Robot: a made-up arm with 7 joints.
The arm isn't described. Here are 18 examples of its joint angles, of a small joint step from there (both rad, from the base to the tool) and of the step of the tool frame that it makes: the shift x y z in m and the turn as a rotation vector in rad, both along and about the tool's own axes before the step.
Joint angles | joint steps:
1: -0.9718 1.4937 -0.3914 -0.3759 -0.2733 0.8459 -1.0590 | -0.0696 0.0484 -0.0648 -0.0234 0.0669 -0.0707 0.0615
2: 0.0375 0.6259 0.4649 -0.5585 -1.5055 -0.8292 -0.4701 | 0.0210 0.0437 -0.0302 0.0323 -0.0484 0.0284 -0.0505
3: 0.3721 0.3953 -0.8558 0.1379 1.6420 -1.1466 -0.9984 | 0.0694 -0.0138 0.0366 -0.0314 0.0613 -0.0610 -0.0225
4: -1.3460 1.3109 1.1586 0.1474 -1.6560 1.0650 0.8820 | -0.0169 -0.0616 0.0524 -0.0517 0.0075 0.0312 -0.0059
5: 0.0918 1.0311 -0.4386 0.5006 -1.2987 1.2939 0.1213 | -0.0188 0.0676 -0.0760 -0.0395 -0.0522 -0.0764 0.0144
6: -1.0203 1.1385 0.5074 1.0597 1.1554 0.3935 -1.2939 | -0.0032 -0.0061 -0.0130 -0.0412 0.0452 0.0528 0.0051
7: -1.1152 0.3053 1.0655 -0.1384 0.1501 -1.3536 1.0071 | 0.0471 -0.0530 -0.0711 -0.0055 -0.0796 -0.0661 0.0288
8: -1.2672 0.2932 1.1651 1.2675 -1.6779 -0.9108 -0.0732 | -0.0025 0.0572 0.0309 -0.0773 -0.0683 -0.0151 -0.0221
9: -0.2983 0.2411 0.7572 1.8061 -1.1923 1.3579 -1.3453 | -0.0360 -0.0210 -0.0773 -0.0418 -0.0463 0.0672 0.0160
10: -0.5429 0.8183 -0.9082 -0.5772 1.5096 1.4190 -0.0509 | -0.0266 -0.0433 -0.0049 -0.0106 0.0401 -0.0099 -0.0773
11: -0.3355 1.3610 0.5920 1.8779 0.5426 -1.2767 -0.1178 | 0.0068 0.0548 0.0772 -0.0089 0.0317 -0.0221 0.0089
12: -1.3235 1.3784 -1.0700 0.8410 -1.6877 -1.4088 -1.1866 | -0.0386 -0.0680 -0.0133 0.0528 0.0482 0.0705 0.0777
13: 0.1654 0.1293 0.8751 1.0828 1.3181 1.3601 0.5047 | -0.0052 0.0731 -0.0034 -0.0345 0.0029 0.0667 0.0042
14: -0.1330 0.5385 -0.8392 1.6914 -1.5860 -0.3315 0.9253 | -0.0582 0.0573 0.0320 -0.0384 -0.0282 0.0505 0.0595
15: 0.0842 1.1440 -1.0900 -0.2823 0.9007 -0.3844 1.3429 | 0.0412 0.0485 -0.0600 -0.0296 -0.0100 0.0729 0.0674
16: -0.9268 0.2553 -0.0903 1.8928 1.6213 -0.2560 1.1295 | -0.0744 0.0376 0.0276 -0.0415 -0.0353 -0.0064 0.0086
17: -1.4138 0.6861 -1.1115 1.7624 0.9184 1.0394 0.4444 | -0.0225 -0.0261 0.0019 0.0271 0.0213 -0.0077 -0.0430
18: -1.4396 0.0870 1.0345 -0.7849 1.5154 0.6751 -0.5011 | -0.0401 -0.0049 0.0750 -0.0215 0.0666 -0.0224 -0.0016
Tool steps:
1: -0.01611 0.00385 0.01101 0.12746 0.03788 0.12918
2: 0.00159 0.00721 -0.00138 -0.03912 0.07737 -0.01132
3: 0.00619 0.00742 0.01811 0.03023 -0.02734 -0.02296
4: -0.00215 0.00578 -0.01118 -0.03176 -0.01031 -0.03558
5: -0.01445 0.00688 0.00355 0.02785 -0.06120 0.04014
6: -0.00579 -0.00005 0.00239 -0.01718 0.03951 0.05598
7: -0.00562 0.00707 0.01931 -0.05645 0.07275 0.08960
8: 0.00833 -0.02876 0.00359 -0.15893 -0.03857 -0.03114
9: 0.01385 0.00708 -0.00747 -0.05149 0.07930 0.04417
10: 0.00102 0.00262 0.01200 -0.05250 -0.00559 -0.03076
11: -0.00343 0.02300 0.00648 0.02903 -0.03987 0.06794
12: 0.01527 -0.01012 -0.01671 -0.06916 0.01877 0.05259
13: 0.02290 0.02269 -0.00168 -0.04389 0.11344 0.04858
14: 0.00291 -0.00876 0.03097 -0.07174 0.06144 0.05016
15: -0.01193 0.00817 0.01373 0.00823 0.06488 0.01078
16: 0.02751 0.02834 -0.01679 0.00942 0.05182 0.13552
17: 0.00053 0.01067 0.00014 -0.00420 -0.00602 -0.03108
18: -0.00172 0.00625 0.00011 0.01679 0.06652 0.08273
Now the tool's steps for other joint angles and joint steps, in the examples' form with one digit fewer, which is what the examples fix.
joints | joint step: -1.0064 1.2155 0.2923 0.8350 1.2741 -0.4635 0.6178 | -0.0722 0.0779 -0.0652 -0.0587 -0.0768 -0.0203 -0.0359
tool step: 0.0244 0.0315 -0.0143 0.0164 -0.0334 0.0884
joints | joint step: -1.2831 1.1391 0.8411 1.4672 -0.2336 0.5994 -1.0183 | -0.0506 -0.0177 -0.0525 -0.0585 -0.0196 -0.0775 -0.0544
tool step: 0.0147 -0.0137 0.0140 0.1266 -0.0504 -0.1049
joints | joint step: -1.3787 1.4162 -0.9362 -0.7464 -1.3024 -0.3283 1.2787 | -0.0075 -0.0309 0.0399 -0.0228 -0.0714 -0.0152 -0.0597
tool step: 0.0006 -0.0060 0.0042 -0.0860 0.0353 -0.0783
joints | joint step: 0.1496 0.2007 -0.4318 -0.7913 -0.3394 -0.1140 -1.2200 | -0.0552 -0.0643 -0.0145 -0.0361 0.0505 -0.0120 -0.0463
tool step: 0.0141 0.0118 0.0008 0.1192 -0.0316 -0.0719
